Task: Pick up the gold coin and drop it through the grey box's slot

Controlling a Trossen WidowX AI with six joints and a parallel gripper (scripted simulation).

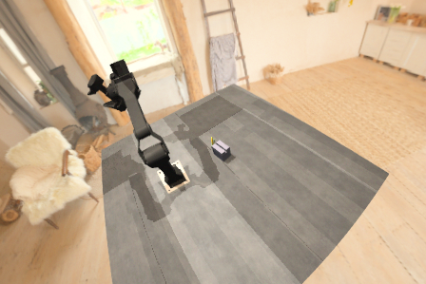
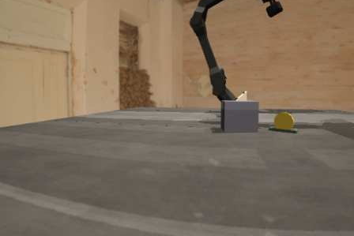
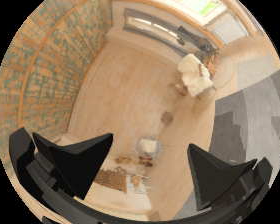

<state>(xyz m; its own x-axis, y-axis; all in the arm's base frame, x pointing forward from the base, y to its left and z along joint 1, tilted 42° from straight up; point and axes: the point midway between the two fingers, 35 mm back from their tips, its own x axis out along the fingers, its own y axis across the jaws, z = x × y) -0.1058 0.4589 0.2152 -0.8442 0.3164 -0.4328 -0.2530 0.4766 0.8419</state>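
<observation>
My gripper tip is 430 mm short of the gold coin, 90 mm to the left of it and 490 mm above it.
</observation>
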